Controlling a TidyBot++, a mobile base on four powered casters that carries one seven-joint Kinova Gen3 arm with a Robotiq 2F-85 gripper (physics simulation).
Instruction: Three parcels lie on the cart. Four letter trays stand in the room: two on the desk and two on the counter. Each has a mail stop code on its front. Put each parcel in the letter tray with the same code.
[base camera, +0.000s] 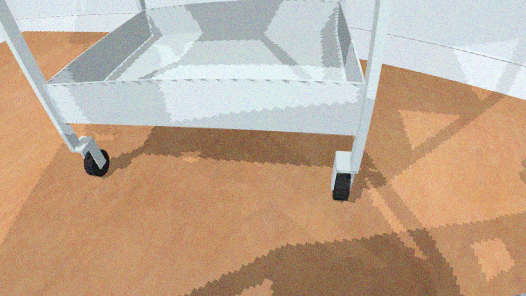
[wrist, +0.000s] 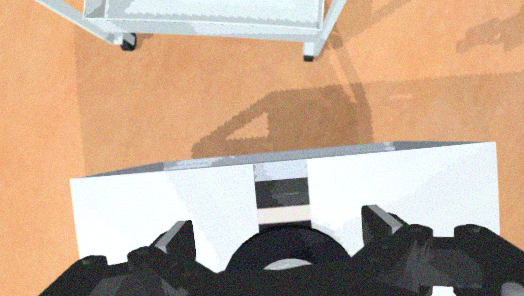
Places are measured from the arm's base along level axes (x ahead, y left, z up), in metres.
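Pixels of known places: gripper, fingertip midpoint: (wrist: 277, 231).
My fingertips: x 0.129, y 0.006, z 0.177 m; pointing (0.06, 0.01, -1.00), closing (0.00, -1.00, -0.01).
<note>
Behind a point stands the place of what it marks.
The white cart (base camera: 215, 102) @[x 0.380, y 0.067, z -0.228 m] (wrist: 200, 27) @[x 0.389, y 0.117, z -0.221 m] stands ahead. In the base camera its lower shelf with raised walls, parts of its legs and two black front wheels show. In the wrist view part of a shelf and the near wheels show at the top. The cart's upper part is out of view. My gripper (wrist: 277, 231) @[x 0.129, y 0.006, z 0.177 m] is open and empty, above my own white base, with the cart beyond the base's front edge. The parcels, the letter trays and their codes do not show in either view.
My white base (wrist: 125, 210) @[x 0.109, y 0.183, z -0.014 m] fills the lower part of the wrist view. A pale wall (base camera: 450, 30) @[x 0.728, y -0.458, z -0.270 m] stands behind the cart. Shadows lie across the orange-brown floor (base camera: 125, 225) @[x 0.324, y 0.236, z -0.397 m] (wrist: 40, 100) @[x 0.330, y 0.585, z -0.396 m] between my base and the cart.
</note>
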